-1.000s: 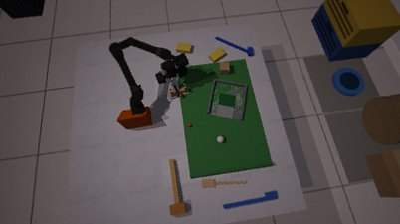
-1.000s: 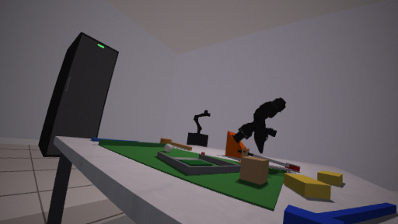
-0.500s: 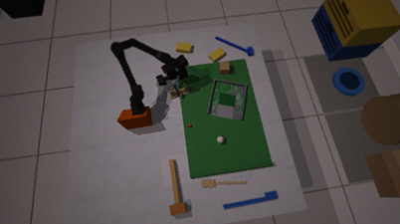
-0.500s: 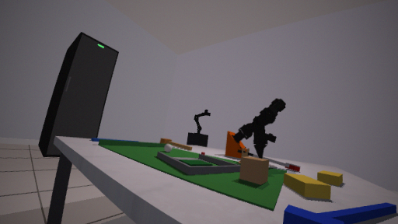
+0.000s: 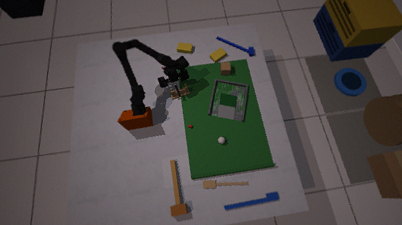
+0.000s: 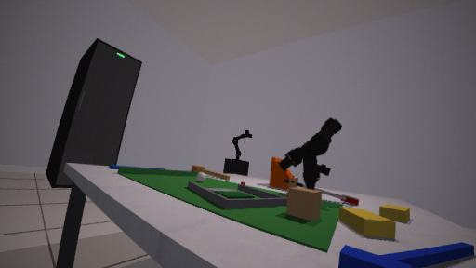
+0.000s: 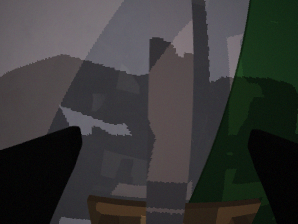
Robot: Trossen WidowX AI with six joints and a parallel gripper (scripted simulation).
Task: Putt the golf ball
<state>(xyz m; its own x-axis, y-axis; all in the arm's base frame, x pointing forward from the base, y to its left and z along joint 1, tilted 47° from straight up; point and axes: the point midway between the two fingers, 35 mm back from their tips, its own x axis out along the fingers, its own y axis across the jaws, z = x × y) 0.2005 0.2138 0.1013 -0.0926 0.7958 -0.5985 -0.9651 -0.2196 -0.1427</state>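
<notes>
My gripper tip is 10 mm past the red putter, 30 mm to the right of it and 20 mm below it. From my gripper tip the other things lie so: white golf ball 250 mm ahead, 410 mm to the right, 10 mm above; brown block 340 mm ahead, 60 mm to the left, 20 mm above; green mat 280 mm ahead, 240 mm to the right, 10 mm below.
</notes>
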